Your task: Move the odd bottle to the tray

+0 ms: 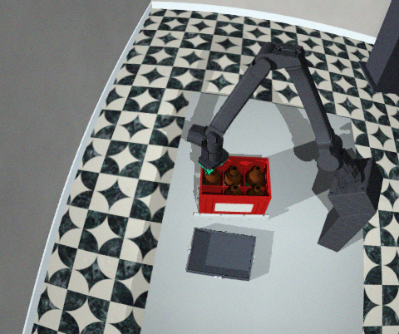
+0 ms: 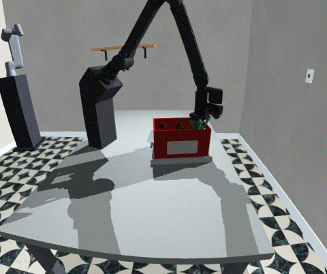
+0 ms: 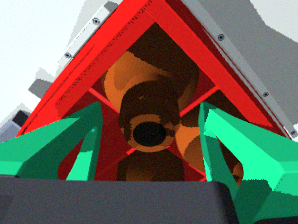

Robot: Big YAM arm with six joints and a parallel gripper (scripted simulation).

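Now: hand 9 cm past the glass bottle, 1 cm to the right of it and 6 cm above it. From my hand the other things lie so: crate 9 cm behind, 5 cm to the left, 7 cm below; dark grey tray 2 cm behind, 32 cm to the left, 14 cm below.
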